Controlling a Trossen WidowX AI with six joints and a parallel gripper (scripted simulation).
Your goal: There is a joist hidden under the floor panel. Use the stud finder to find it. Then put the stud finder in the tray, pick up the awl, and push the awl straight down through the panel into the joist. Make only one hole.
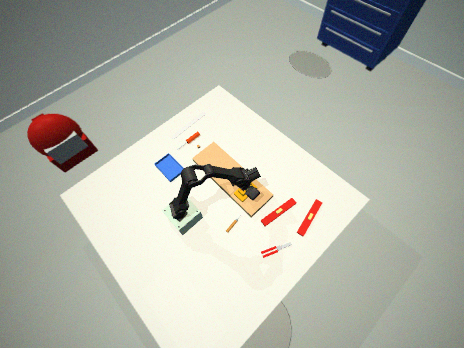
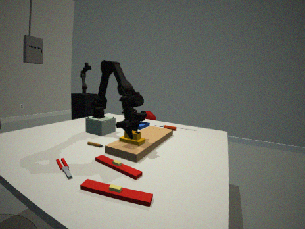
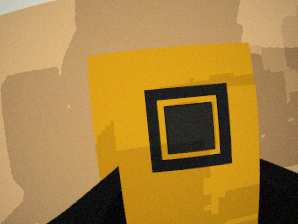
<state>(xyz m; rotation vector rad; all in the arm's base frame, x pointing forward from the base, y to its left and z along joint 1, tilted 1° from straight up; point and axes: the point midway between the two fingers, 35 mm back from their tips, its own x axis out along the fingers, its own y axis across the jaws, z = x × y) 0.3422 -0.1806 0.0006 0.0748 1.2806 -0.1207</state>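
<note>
Right now the blue tray is 160 mm behind my gripper tip, 490 mm to the left of it and 50 mm below it. The rest, counted from my gripper tip: awl (180 mm behind, 60 mm to the right, 60 mm below); then yellow stud finder (20 mm above); then square indicator (20 mm ahead, 30 mm above).
</note>
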